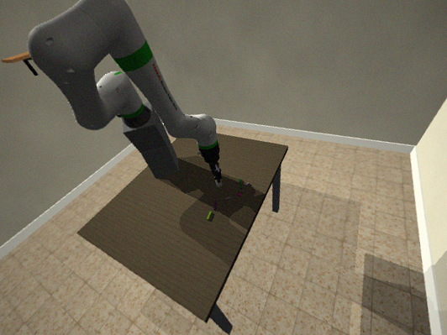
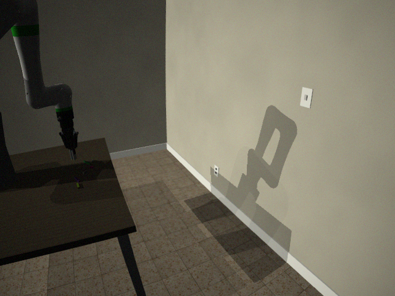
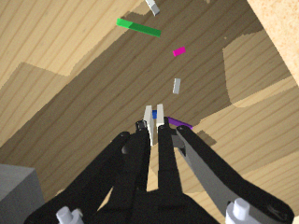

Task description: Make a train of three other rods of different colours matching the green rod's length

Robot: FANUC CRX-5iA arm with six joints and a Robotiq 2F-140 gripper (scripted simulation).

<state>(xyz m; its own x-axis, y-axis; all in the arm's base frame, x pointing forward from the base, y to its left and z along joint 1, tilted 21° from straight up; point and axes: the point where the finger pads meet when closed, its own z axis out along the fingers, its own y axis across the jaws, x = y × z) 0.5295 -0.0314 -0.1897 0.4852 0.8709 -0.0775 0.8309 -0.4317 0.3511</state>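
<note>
The purple rod is 8 cm to the right of my hand and 12 cm below it. From my hand the other things lie so: magenta rod 9 cm ahead, 4 cm to the left, 12 cm below; then blue rod 3 cm below; then green rod 5 cm ahead, 12 cm to the left, 12 cm below.
</note>
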